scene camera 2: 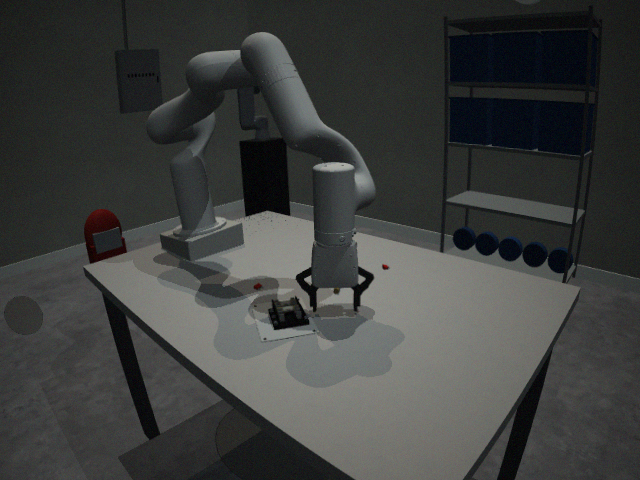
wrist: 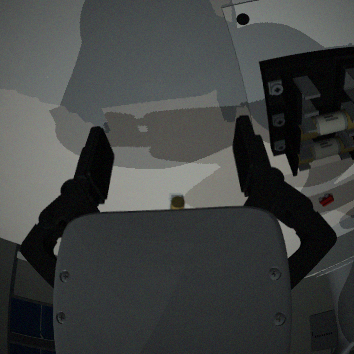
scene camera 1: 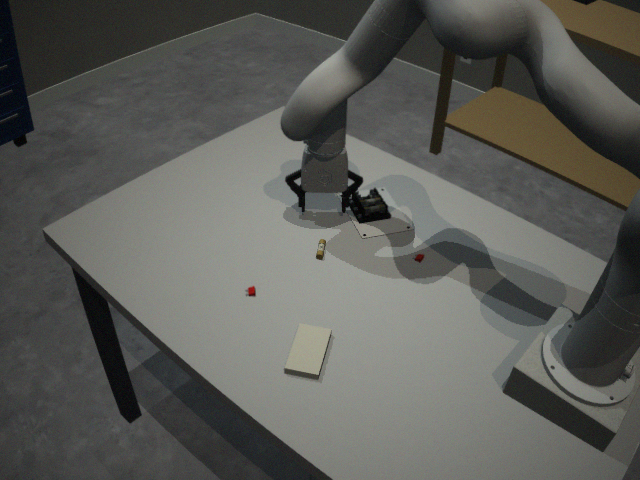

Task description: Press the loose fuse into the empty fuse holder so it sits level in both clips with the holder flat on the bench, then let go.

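The loose fuse (scene camera 1: pixel 321 249) (scene camera 2: pixel 336 290) (wrist: pixel 177 202), brass-ended with a pale band, lies on the bench; the gripper body hides part of it in the wrist view. The black fuse holder (scene camera 1: pixel 370 206) (scene camera 2: pixel 287 313) (wrist: pixel 286 107) sits on a white plate (scene camera 1: pixel 385 229) (scene camera 2: pixel 268 333) (wrist: pixel 235 30). In the wrist view two fuses sit in its lower rows, and the top row's clips are empty. My gripper (scene camera 1: pixel 323 210) (scene camera 2: pixel 334 310) (wrist: pixel 169 134) is open and empty, pointing down low over the bench, beside the holder and away from the loose fuse.
One red part (scene camera 1: pixel 419 257) (scene camera 2: pixel 257 286) (wrist: pixel 326 199) lies near the plate. Another red part (scene camera 1: pixel 251 291) (scene camera 2: pixel 385 267) lies farther off. A cream block (scene camera 1: pixel 309 350) lies on the bench (scene camera 1: pixel 206 248). The arm's base block (scene camera 1: pixel 563 408) (scene camera 2: pixel 206 248) stands at one end.
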